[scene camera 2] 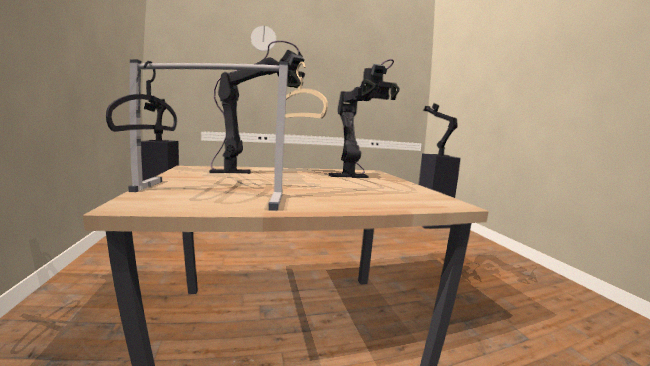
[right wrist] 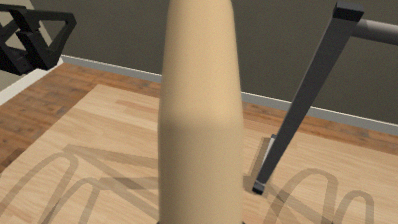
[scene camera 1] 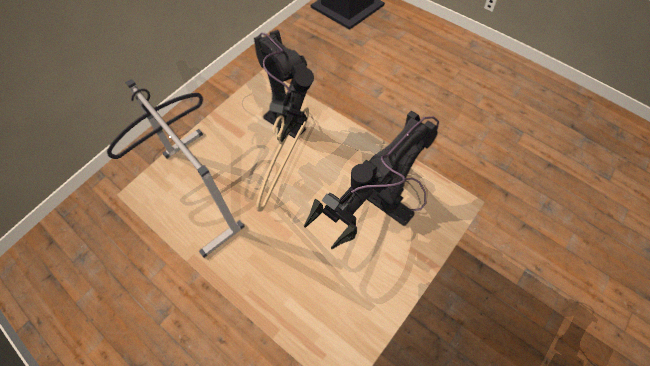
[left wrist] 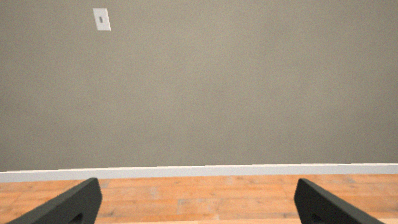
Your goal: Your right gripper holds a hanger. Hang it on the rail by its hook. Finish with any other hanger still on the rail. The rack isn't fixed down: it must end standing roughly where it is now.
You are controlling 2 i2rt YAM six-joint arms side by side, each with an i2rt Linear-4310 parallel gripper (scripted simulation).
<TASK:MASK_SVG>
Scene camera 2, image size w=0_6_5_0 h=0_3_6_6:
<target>grey rack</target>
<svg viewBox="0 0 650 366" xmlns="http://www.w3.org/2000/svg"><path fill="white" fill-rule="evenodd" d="M141 129L130 130L132 185L128 186L129 192L138 192L162 182L162 177L158 176L145 181L142 180ZM140 99L129 101L130 124L141 124ZM130 59L129 95L141 94L141 69L217 69L279 72L274 193L268 203L268 211L278 211L283 195L284 125L288 62L280 61L279 66L218 63L148 63L147 67L144 68L145 63L141 64L141 61L138 59Z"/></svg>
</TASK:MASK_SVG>
